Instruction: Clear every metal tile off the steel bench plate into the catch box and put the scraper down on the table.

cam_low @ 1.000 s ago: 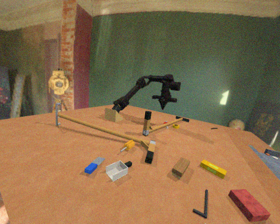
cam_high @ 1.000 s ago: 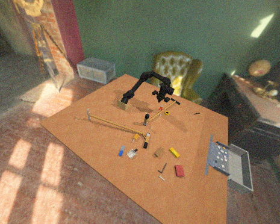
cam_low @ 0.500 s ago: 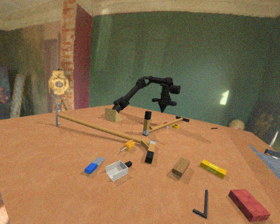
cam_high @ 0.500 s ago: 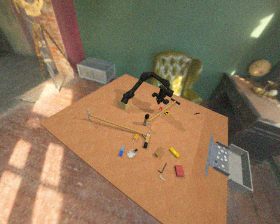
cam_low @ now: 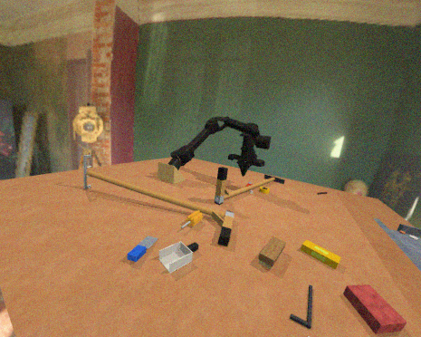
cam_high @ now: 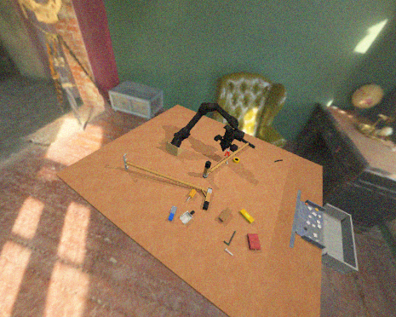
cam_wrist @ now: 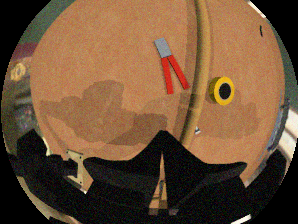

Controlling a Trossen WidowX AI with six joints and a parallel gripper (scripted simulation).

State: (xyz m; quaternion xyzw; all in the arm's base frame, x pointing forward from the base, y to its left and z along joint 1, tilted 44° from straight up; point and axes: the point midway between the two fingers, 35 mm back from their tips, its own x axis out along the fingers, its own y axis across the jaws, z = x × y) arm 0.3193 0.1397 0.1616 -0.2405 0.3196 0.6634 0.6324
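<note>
My gripper tip is 5 cm short of the long scraper and 3 cm to the right of it. From my gripper tip the other things lie so: wooden block: 28 cm ahead, 42 cm to the right, 5 cm below; then yellow level: 38 cm ahead, 34 cm to the right, 5 cm below; then yellow tape roll: 11 cm ahead, 5 cm to the left, 6 cm below.
</note>
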